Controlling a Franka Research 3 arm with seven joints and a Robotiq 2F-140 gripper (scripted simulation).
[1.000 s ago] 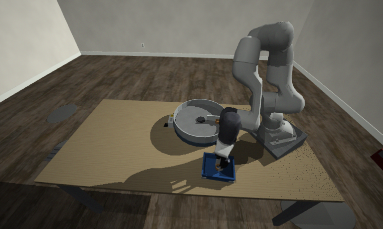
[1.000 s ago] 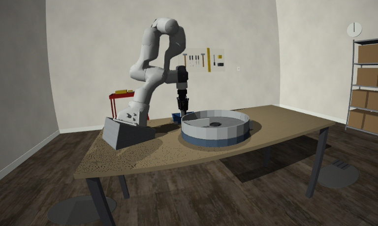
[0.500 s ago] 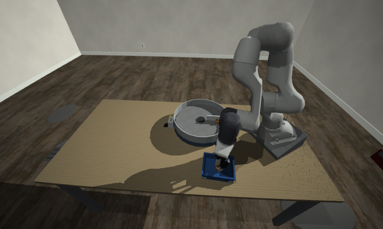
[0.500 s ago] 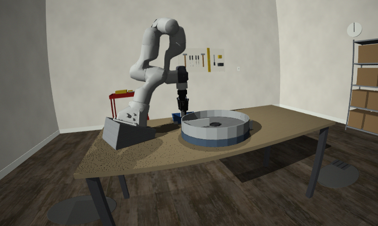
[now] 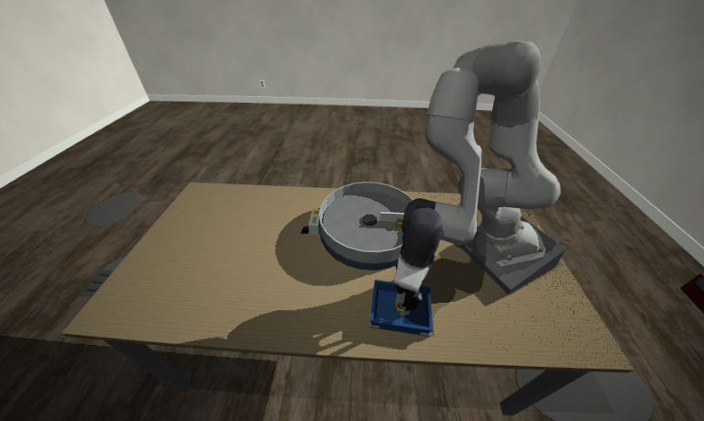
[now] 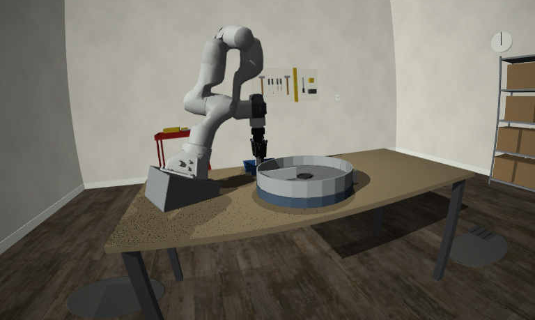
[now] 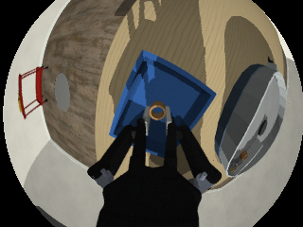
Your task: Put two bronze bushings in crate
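Now: the blue crate 20 mm below my hand and 10 mm ahead of it. From my hand the other things lie so: round grey turning table (350 mm to the right, 150 mm ahead, 10 mm above).
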